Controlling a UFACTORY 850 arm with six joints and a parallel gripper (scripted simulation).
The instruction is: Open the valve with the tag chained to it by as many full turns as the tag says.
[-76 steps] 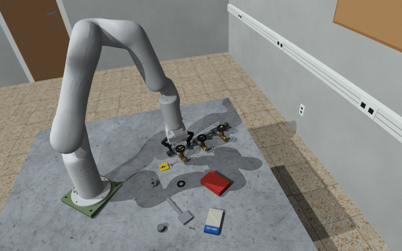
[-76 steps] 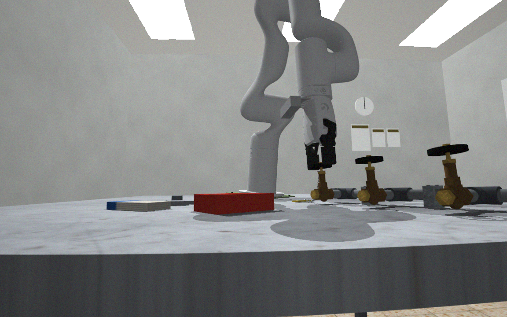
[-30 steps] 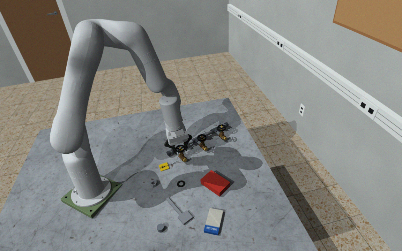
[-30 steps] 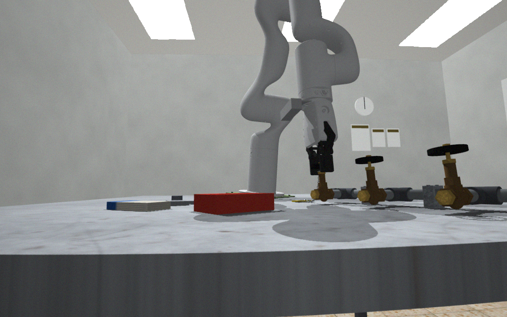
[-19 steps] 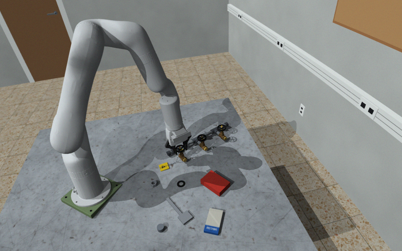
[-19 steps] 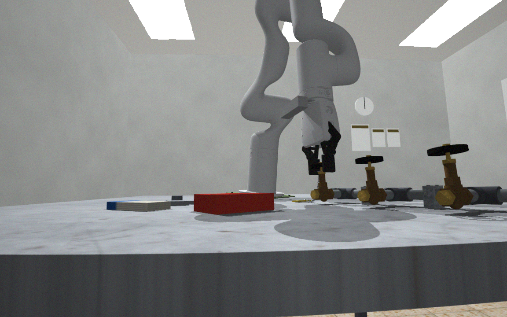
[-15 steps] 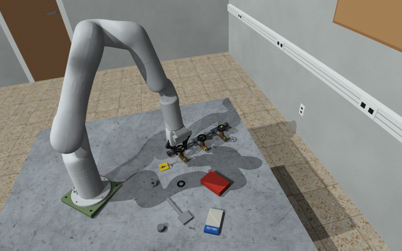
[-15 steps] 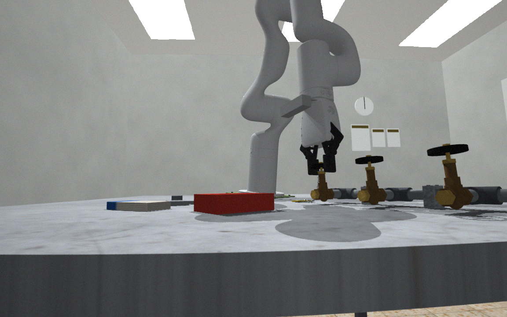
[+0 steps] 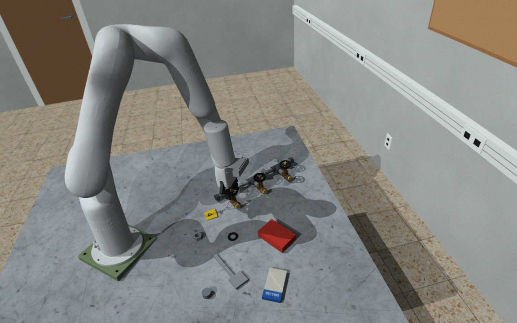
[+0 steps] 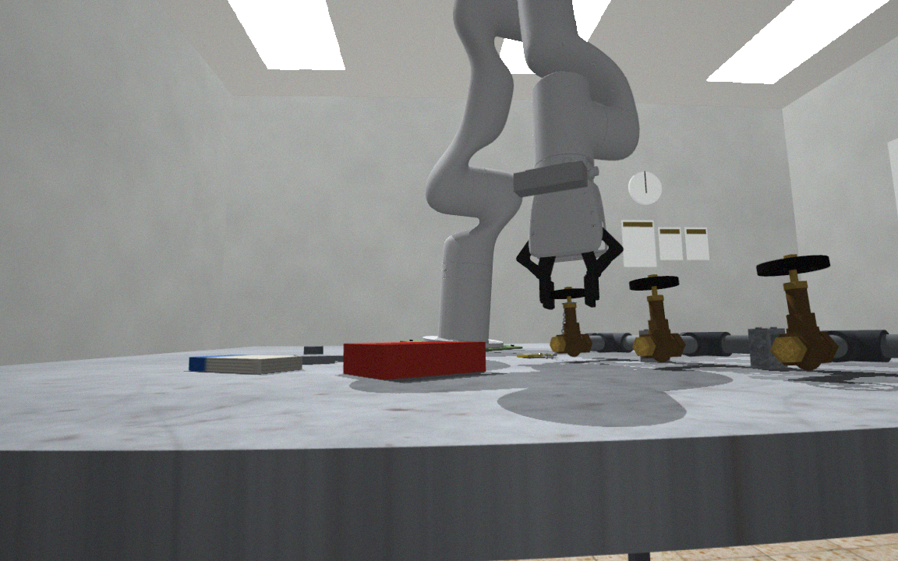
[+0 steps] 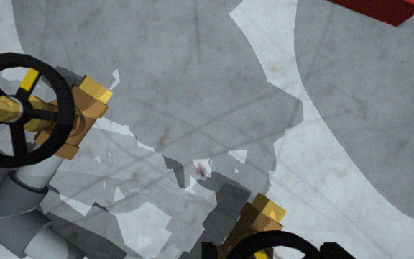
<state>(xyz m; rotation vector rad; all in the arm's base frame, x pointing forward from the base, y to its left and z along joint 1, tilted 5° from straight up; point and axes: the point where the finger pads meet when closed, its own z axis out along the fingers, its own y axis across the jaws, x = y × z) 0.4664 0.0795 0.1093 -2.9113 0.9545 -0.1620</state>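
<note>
Right now my hand is 9 cm past the yellow tag, 9 cm above it and 2 cm to the left of it. The rest, counted from my hand: black washer (16 cm to the right, 9 cm below, 4 cm behind); red block (21 cm to the right, 13 cm ahead, 7 cm below); grey nut (17 cm behind, 12 cm to the right, 8 cm below).
</note>
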